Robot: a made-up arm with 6 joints. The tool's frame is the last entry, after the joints. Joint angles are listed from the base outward. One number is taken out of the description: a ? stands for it. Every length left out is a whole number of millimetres.
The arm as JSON. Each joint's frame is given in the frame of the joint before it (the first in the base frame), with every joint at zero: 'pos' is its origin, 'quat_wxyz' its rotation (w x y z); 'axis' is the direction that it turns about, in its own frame. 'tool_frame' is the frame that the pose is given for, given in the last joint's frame.
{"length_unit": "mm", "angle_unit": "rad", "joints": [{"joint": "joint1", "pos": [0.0, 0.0, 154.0], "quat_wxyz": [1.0, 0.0, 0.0, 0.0], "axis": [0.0, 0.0, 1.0]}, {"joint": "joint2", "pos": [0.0, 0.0, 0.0], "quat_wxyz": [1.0, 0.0, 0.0, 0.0], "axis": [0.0, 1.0, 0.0]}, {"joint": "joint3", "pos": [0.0, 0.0, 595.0], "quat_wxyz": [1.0, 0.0, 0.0, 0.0], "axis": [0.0, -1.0, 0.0]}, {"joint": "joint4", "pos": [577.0, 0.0, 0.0], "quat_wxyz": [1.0, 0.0, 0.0, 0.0], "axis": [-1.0, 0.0, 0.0]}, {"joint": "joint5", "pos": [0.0, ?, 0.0], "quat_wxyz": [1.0, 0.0, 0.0, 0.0], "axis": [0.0, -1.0, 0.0]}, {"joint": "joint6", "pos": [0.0, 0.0, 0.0], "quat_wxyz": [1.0, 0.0, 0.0, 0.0], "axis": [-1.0, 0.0, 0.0]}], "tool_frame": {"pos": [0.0, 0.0, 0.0], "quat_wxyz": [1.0, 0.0, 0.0, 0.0]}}
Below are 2 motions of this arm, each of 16 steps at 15 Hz.
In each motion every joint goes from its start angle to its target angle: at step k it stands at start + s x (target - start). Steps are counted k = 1, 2, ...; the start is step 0. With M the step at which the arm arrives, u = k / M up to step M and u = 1 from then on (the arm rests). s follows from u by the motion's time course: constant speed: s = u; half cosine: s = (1 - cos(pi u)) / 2; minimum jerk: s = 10 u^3 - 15 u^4 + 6 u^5.
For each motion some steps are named. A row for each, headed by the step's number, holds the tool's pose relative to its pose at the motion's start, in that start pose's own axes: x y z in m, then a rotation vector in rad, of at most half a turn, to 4 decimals.
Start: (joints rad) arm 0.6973 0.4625 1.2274 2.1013 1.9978 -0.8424
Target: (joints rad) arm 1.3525 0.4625 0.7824 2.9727 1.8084 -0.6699
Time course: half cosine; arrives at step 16
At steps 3, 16:
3: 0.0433 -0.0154 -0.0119 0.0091 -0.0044 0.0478
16: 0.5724 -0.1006 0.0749 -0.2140 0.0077 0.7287

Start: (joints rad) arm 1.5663 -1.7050 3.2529 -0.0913 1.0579 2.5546
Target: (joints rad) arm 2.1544 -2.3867 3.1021 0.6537 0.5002 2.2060
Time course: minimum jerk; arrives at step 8
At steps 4, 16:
4: 0.3002 0.0515 0.0150 -0.1529 -0.3432 -0.4417
16: 0.5550 -0.0759 0.0688 -0.4463 -0.5603 -0.7649

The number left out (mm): -103.0
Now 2 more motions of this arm.
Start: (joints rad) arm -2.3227 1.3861 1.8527 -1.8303 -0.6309 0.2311
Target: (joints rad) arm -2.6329 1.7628 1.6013 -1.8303 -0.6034 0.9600
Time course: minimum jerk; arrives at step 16
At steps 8, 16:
8: -0.2335 -0.2420 0.0815 -0.2447 -0.1202 -0.3183
16: -0.5251 -0.4253 0.0969 -0.4383 -0.1500 -0.6531

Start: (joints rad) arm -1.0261 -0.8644 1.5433 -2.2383 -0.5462 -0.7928
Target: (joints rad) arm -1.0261 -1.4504 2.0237 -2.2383 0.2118 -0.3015
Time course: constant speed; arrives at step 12
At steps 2, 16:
2: 0.0525 0.0284 -0.1497 -0.1466 0.0727 0.1013
16: -0.0060 0.0281 -0.9350 -0.6003 0.3809 0.7310

